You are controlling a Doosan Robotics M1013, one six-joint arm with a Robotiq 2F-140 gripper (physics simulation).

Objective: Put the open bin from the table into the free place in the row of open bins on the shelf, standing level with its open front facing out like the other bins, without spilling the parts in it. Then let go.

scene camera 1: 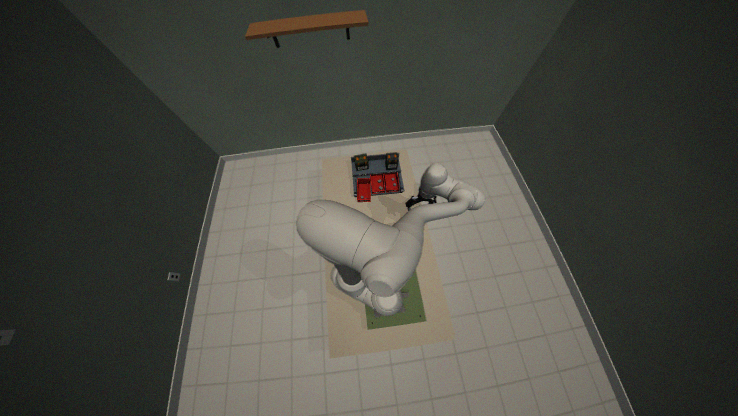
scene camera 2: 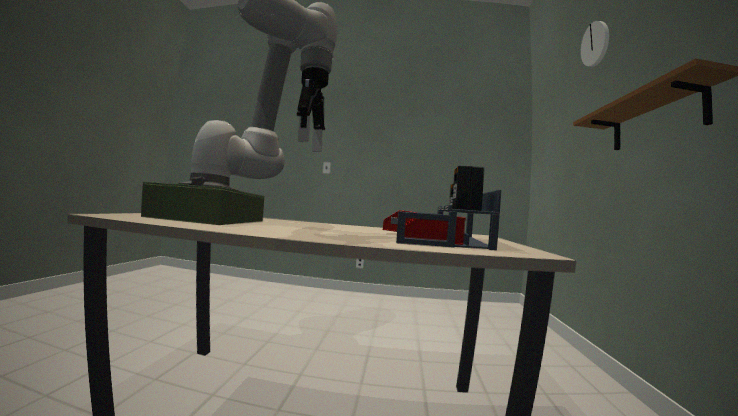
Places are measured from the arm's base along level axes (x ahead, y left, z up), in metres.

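Pixels of known places: gripper, fingertip midpoint: (scene camera 2: 310,146).
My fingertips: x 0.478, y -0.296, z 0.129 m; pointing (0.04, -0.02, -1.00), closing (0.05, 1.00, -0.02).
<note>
Ahead of a thing's pixels: the offset from my fingertips to its top centre. "spot": to the spot under its first point. Level surfaces: height alone.
Three red open bins stand side by side in the lower level of the grey-blue shelf rack (scene camera 1: 377,165) (scene camera 2: 452,229). The left bin (scene camera 1: 363,191) (scene camera 2: 392,222) sticks out past the rack's front, farther forward than the middle bin @(spot: 0.233 m down, 0.364 m ahead, 0.180 m left) (scene camera 1: 378,183) and the right bin @(spot: 0.232 m down, 0.361 m ahead, 0.064 m left) (scene camera 1: 392,181) (scene camera 2: 429,228). Small grey parts show in the bins. Whether the left bin sits fully level is hard to tell; its lower part is hidden in the side view. My gripper (scene camera 1: 420,202) (scene camera 2: 310,139) is open and empty, high above the table, apart from the bins, to the right of the rack's front in the top view.
Two dark boxes @(0.043 m down, 0.489 m ahead, 0.292 m left) (scene camera 1: 361,161) @(0.018 m down, 0.444 m ahead, 0.066 m left) (scene camera 1: 392,160) (scene camera 2: 469,187) stand on the rack's upper level. The wooden table @(0.242 m down) (scene camera 1: 341,341) (scene camera 2: 335,242) carries the rack and the arm's green base (scene camera 1: 416,310) (scene camera 2: 201,204). A wooden wall shelf (scene camera 1: 310,23) (scene camera 2: 666,90) hangs on the wall behind.
</note>
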